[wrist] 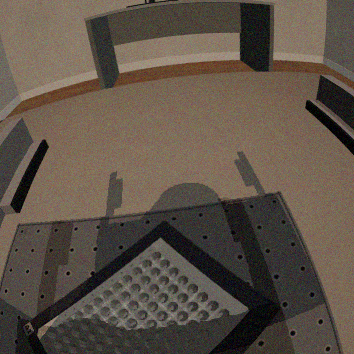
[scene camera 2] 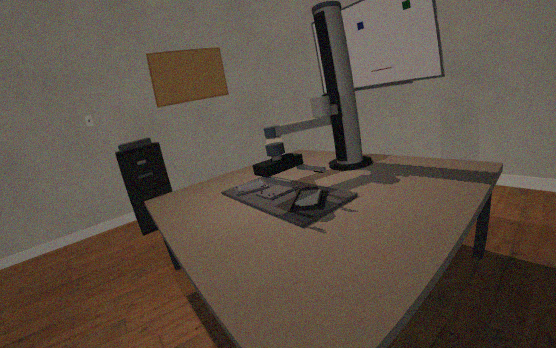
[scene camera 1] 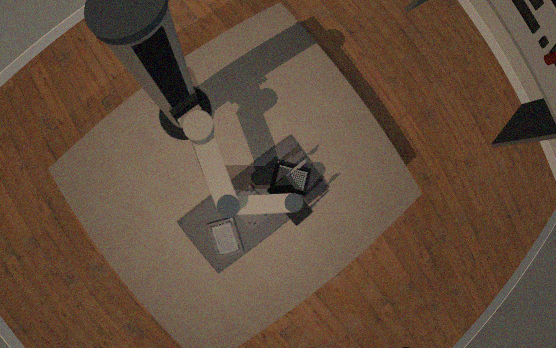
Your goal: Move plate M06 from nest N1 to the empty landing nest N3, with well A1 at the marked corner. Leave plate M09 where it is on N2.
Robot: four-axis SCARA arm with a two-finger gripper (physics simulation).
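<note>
A well plate [scene camera 1: 298, 179] [scene camera 2: 308, 199] [wrist: 165, 295] lies in a black nest, partly in shadow. A small pale mark [wrist: 28, 328] shows at the nest's left corner in the wrist view. A pale plate [scene camera 1: 226, 238] [scene camera 2: 251, 186] sits in a grey nest at the other end of the board. Between them, a low grey nest with pins [scene camera 2: 273, 192] holds no plate and is partly hidden under the arm in scene camera 1. No labels are legible, so I cannot tell M06 from M09. My gripper [scene camera 1: 316, 176] [wrist: 179, 99] is open and empty, above the black nest.
The dark perforated board [scene camera 1: 192, 220] [scene camera 2: 303, 222] [wrist: 312, 255] lies on the table [scene camera 1: 350, 215] [scene camera 2: 320, 280] [wrist: 175, 125]. The arm's column [scene camera 1: 150, 60] [scene camera 2: 342, 85] stands at the table's back. The arm's shadows fall across the board and the black nest.
</note>
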